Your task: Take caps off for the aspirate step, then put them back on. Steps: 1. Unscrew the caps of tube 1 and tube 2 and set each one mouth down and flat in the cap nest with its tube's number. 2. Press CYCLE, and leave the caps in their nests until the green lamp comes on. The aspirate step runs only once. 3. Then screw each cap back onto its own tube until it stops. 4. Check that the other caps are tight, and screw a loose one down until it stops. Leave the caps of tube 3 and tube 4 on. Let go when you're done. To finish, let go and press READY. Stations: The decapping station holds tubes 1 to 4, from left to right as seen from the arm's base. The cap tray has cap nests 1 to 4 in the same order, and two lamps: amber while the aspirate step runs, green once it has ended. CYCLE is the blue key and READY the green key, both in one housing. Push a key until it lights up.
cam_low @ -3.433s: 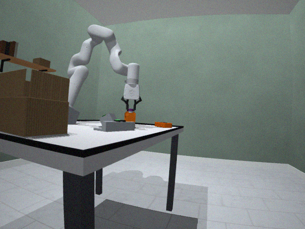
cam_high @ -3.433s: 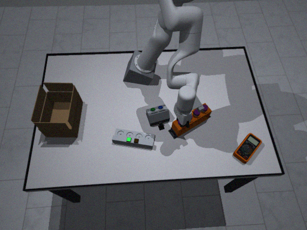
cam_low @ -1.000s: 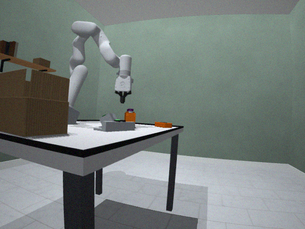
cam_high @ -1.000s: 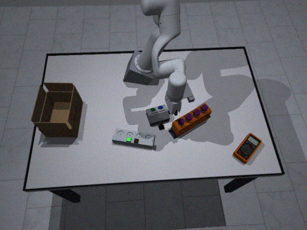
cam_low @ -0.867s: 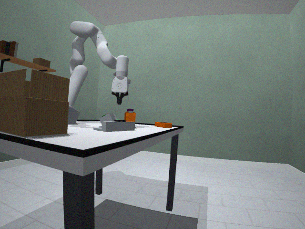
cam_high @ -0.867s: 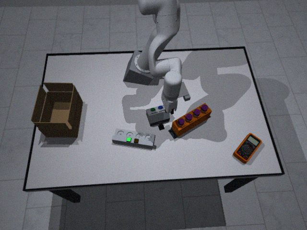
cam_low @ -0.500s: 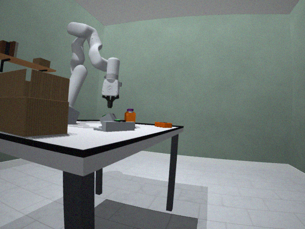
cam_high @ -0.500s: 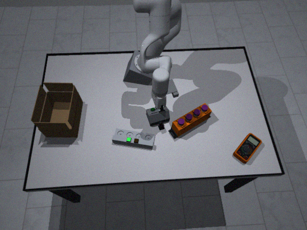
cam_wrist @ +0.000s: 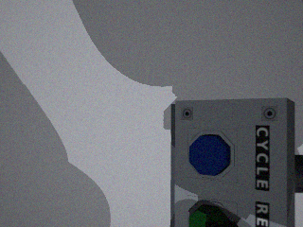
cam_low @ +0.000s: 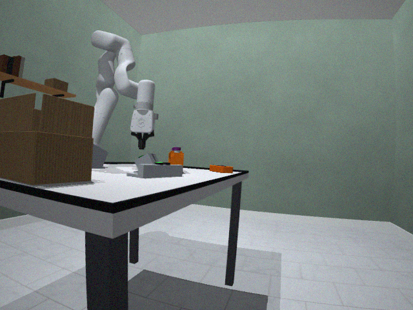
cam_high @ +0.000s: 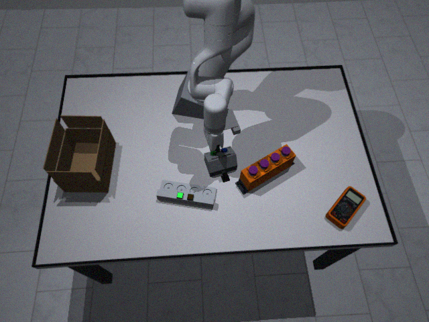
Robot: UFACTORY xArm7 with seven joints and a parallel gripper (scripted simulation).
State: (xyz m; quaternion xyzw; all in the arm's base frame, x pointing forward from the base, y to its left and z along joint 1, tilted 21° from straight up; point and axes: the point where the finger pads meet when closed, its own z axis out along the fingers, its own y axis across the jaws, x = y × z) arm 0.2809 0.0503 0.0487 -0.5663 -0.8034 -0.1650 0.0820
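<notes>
Now: the green key 50 mm below my hand. The rest, counted from my hand: blue key 10 mm behind, 40 mm to the left, 50 mm below; purple cap 30 mm ahead, 240 mm to the left, 10 mm below; grey key housing 10 mm ahead, 20 mm to the left, 70 mm below.
</notes>
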